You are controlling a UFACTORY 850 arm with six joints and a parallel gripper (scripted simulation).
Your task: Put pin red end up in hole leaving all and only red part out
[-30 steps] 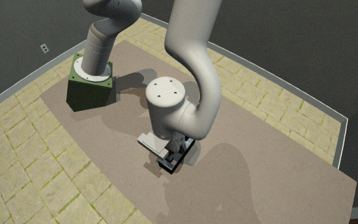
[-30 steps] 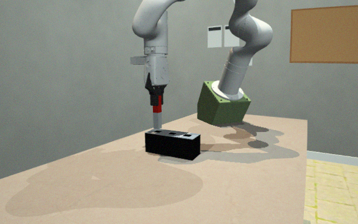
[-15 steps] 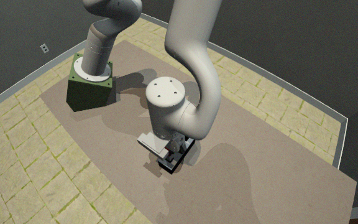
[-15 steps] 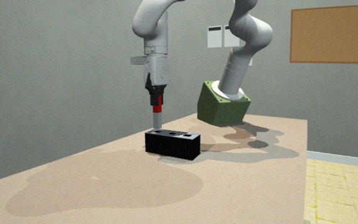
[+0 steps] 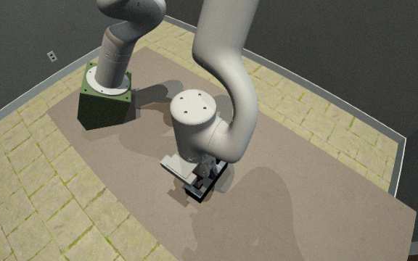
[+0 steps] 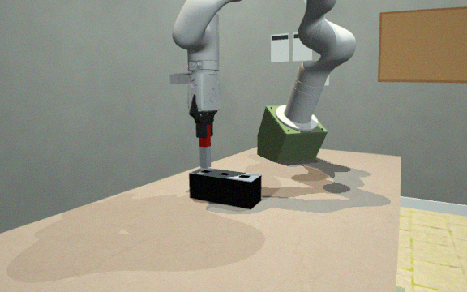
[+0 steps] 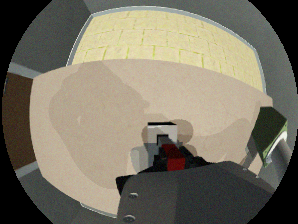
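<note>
Now: hand 2 cm above the pin. Also, from my hand: black block: 15 cm below, 6 cm to the left, 2 cm behind.
</note>
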